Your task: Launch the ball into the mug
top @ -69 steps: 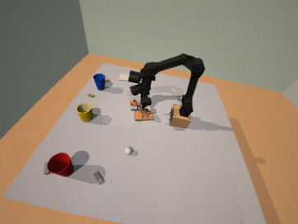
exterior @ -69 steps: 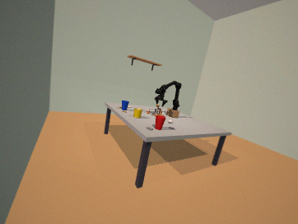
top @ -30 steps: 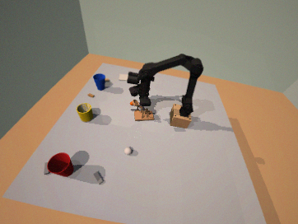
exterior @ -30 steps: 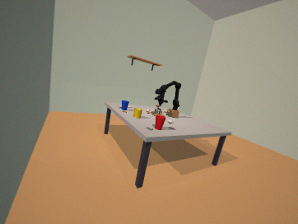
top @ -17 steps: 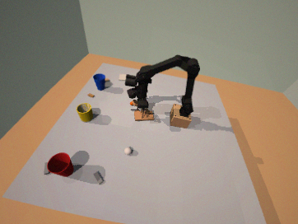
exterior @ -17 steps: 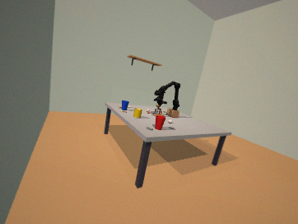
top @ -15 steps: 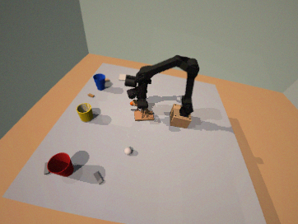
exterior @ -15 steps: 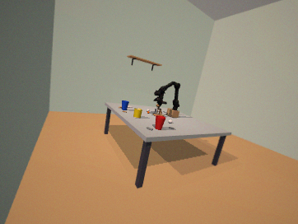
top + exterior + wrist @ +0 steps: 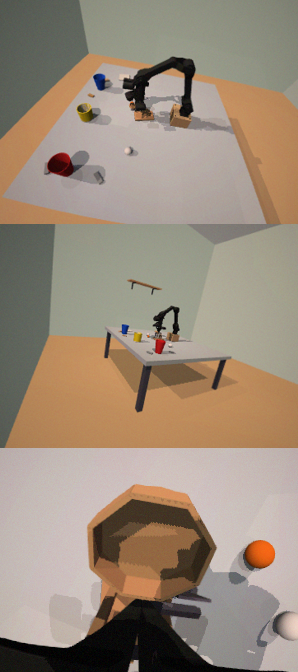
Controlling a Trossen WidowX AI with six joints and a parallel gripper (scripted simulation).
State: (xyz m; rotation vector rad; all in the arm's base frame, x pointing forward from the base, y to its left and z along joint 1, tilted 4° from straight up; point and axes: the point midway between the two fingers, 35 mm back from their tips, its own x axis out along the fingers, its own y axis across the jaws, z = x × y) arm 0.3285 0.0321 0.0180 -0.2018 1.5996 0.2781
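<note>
Now: gripper tip 10 mm past the wooden catapult, 10 mm to the left of it and 30 mm above it. Round my gripper tip: orange ball 70 mm ahead, 110 mm to the right, 80 mm below; then yellow mug 340 mm ahead, 100 mm to the left, 70 mm below; then brown block 410 mm ahead, 120 mm to the right, 90 mm below.
</note>
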